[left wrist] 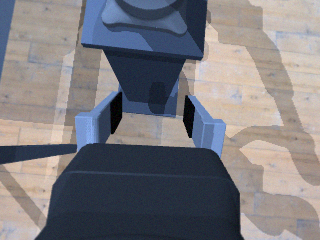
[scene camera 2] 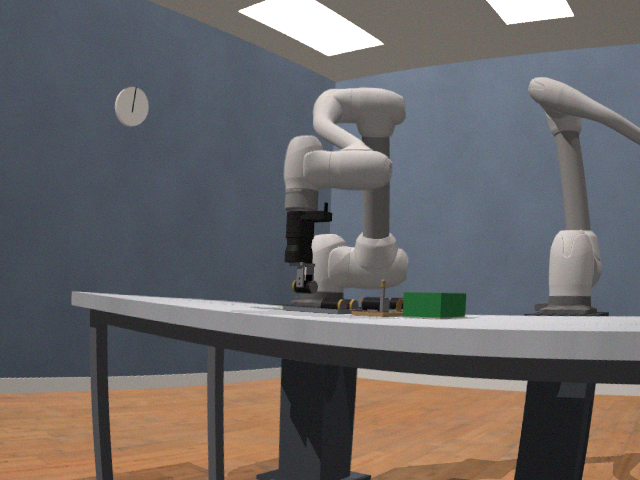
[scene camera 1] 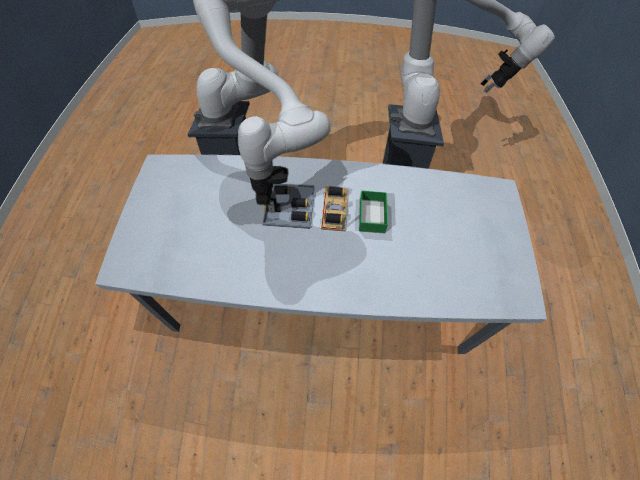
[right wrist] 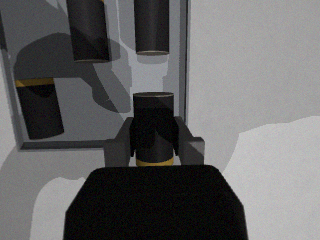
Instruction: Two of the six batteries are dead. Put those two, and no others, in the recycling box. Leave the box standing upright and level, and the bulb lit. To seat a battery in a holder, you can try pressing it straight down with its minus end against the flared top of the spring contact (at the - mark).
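Observation:
I can see my left gripper (left wrist: 153, 106), and my right gripper (scene camera 2: 304, 287) is visible to me as well. The right wrist view gives me that right gripper again (right wrist: 154, 128). There is also a green recycling box (scene camera 2: 415, 305). In the left wrist view the box is out of frame, and in the right wrist view the box is out of frame too.

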